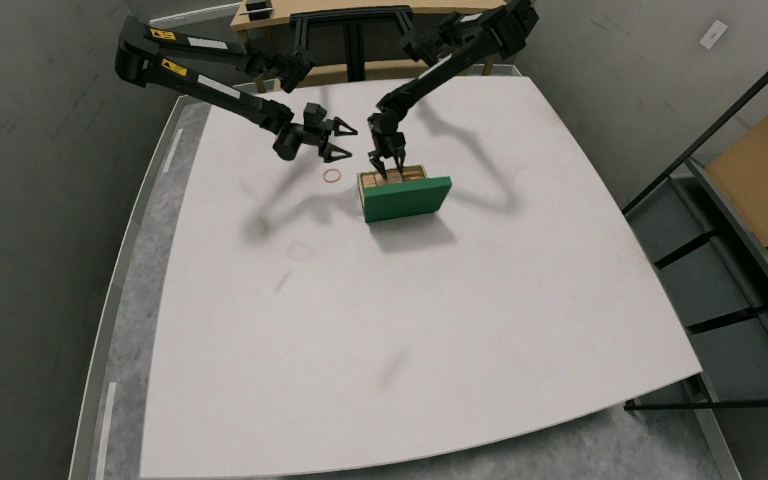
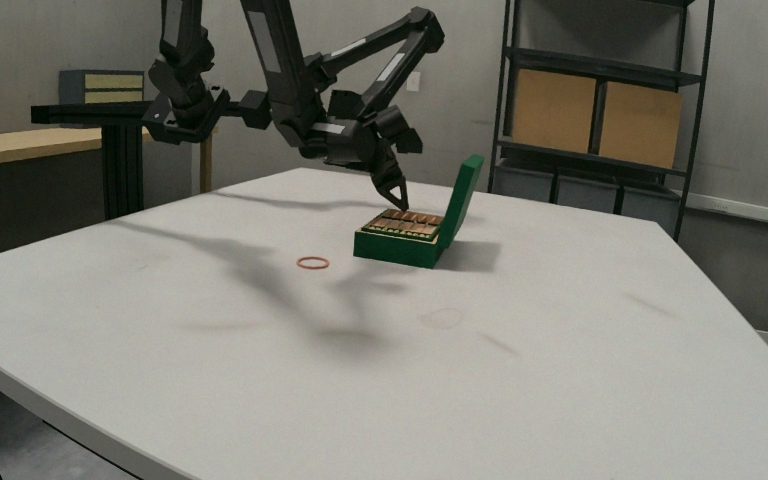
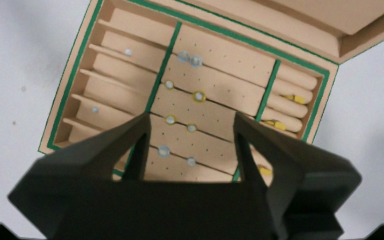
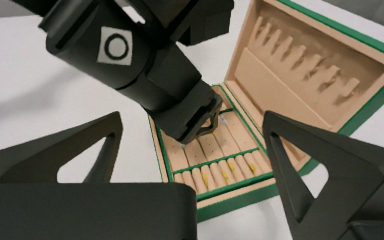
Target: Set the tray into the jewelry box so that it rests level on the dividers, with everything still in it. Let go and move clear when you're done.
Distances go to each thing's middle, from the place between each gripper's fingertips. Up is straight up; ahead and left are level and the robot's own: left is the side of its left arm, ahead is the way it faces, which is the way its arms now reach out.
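Labels:
The green jewelry box [image 2: 398,250] is 4 cm ahead of my left hand [image 2: 405,207] and sits 1 cm above it.
From my right hand [image 1: 355,144], the same green jewelry box is 12 cm to the left of it, 9 cm ahead of it and 11 cm below it. Going by its middle, the box is nearer to my left hand than to my right hand.

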